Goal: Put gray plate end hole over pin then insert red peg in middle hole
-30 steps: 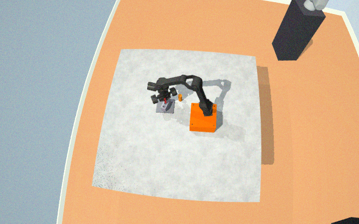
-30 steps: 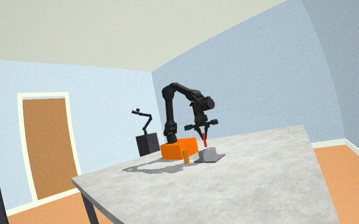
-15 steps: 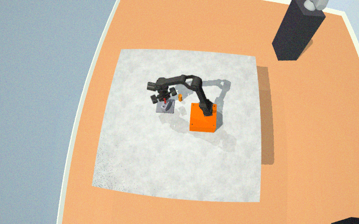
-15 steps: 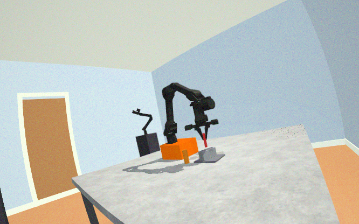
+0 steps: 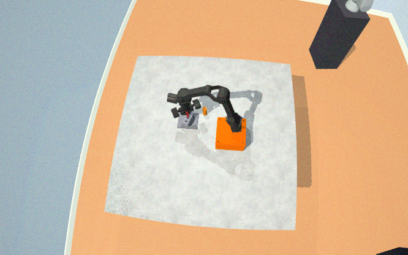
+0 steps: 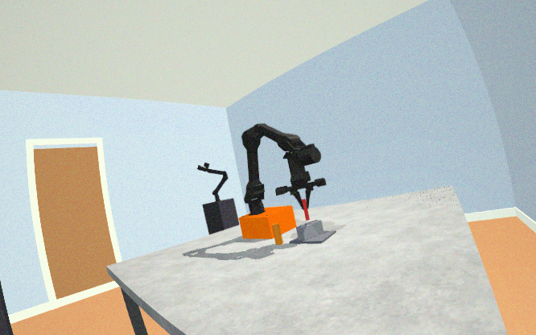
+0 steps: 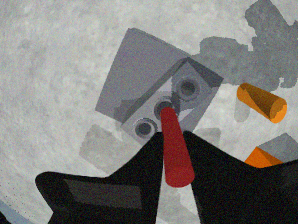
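Right now the red peg is right at my gripper tip. From my gripper tip the other things lie so: gray base: 10 mm ahead, 10 mm to the left, 100 mm below; gray plate: 70 mm below.
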